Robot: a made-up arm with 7 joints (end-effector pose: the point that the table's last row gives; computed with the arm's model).
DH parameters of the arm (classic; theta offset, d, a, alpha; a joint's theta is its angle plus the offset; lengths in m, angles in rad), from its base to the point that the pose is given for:
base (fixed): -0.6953 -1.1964 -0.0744 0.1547
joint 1: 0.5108 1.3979 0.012 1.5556
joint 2: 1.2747 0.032 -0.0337 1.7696
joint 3: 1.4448 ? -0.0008 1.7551
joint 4: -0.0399 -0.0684 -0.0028 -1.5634
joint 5: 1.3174 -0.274 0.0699 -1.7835
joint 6: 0 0.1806 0.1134 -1.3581
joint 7: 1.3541 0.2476 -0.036 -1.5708
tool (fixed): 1.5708 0.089 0 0
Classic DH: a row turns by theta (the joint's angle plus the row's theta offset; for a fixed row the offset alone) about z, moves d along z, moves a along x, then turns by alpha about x.
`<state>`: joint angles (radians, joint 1 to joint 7).
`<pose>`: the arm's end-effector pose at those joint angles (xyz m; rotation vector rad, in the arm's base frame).
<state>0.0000 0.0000 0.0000 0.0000 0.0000 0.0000 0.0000</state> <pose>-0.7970 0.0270 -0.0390 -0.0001 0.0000 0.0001</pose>
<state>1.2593 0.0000 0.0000 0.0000 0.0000 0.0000 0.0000</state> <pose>-0.4782 -0.6458 -0.0878 -0.1244 -0.1491 1.2444</pose>
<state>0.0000 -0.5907 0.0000 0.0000 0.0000 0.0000 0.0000</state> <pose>-0.8248 -0.0152 0.3476 0.1052 0.5769 0.0707</pose>
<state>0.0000 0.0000 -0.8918 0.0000 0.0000 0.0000 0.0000</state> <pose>-0.7913 -0.2789 -0.0844 -0.8749 -0.0412 0.1686</pose>
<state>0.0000 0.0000 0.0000 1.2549 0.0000 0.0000 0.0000</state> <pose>-0.5705 -0.6187 -0.0644 0.0092 -0.0460 1.2542</pose>
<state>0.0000 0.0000 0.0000 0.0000 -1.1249 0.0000 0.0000</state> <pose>-0.7970 -0.1846 -0.1187 -1.1250 -0.0001 0.0001</pose>
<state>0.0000 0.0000 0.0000 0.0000 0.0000 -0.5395 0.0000</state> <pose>-0.7544 0.0102 -0.1581 0.1138 -0.5150 0.1135</pose>
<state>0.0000 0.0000 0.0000 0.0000 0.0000 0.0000 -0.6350</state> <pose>-0.7970 -0.0328 -0.0350 0.6349 0.0001 0.0001</pose>
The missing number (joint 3, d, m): -0.0419
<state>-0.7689 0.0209 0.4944 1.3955 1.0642 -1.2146 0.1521</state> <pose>-0.7288 0.1044 -0.0231 1.7405 -1.1692 -0.0367</pose>
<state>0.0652 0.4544 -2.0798 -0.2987 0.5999 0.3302 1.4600</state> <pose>-0.5333 -0.5649 -0.2676 -2.9218 -0.1605 -0.7649</pose>
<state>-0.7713 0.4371 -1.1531 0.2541 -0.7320 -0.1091 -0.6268</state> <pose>-0.8411 -0.0535 0.0764 -1.2824 0.3331 -0.3224</pose>
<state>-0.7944 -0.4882 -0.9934 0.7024 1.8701 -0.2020 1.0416</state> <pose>-0.5185 -0.0204 0.7255 0.4826 0.8415 -0.1078</pose>
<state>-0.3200 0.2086 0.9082 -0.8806 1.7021 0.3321 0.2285</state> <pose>-0.4701 0.1648 0.5839 2.2429 -0.6700 -0.8822</pose>
